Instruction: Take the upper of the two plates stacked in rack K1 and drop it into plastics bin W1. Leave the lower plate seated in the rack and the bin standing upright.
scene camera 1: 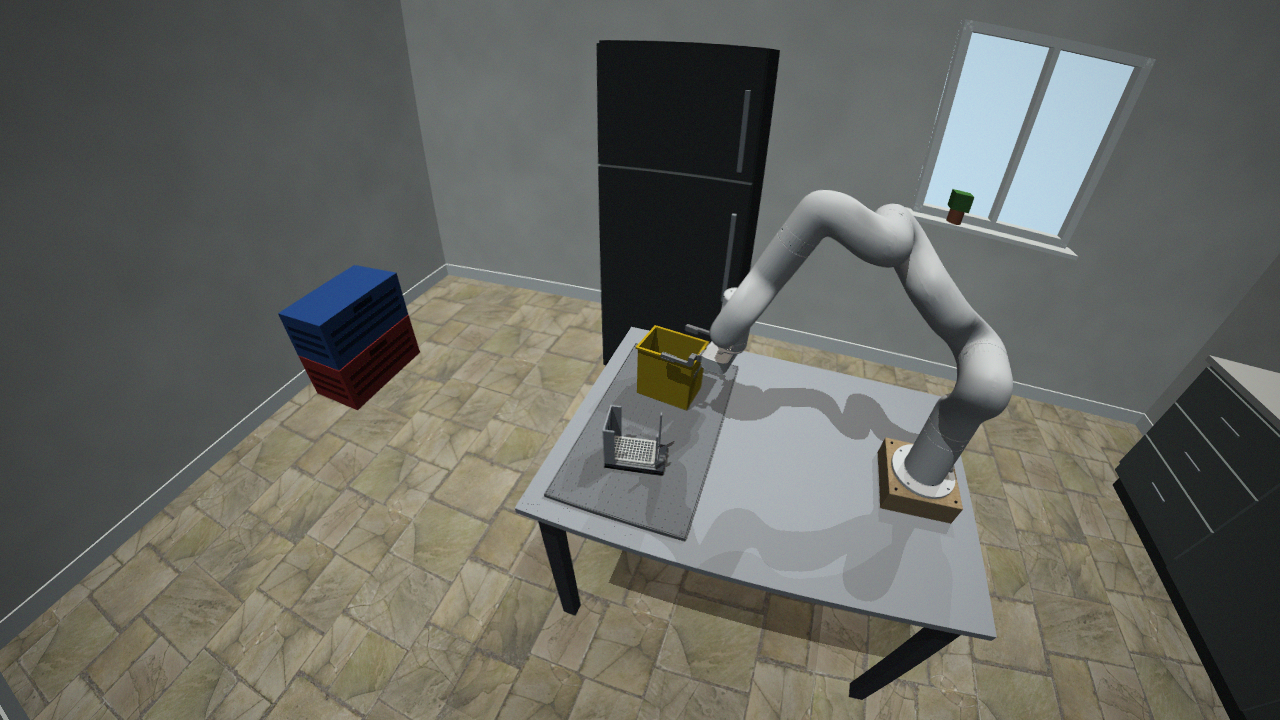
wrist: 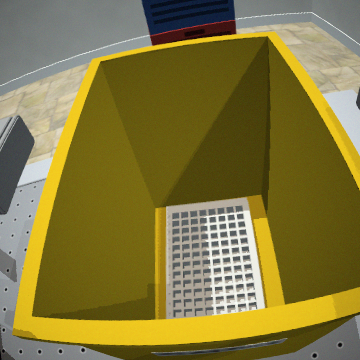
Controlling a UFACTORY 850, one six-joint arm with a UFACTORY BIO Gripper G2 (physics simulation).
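Note:
The yellow plastics bin W1 (scene camera 1: 664, 386) (wrist: 90, 225) stands upright at the back of the grey perforated mat. A white gridded plate (wrist: 215, 260) lies low inside the bin, grid side up. My gripper (scene camera 1: 691, 344) (wrist: 185, 132) is open and empty above the bin, its fingers wide apart near opposite sides of the rim; in the wrist view they show partly at the left and right edges. Rack K1 (scene camera 1: 612, 438) stands upright nearer the front of the mat, with a white plate (scene camera 1: 635, 450) seated low in it.
The perforated mat (scene camera 1: 581, 492) lies on the left part of the grey table (scene camera 1: 787, 456). The robot base (scene camera 1: 921, 501) is at the table's right. A dark fridge (scene camera 1: 680, 107) stands behind the table. A blue crate (scene camera 1: 344, 304) (wrist: 187, 12) is stacked on a red crate (scene camera 1: 366, 367) (wrist: 170, 38) on the floor.

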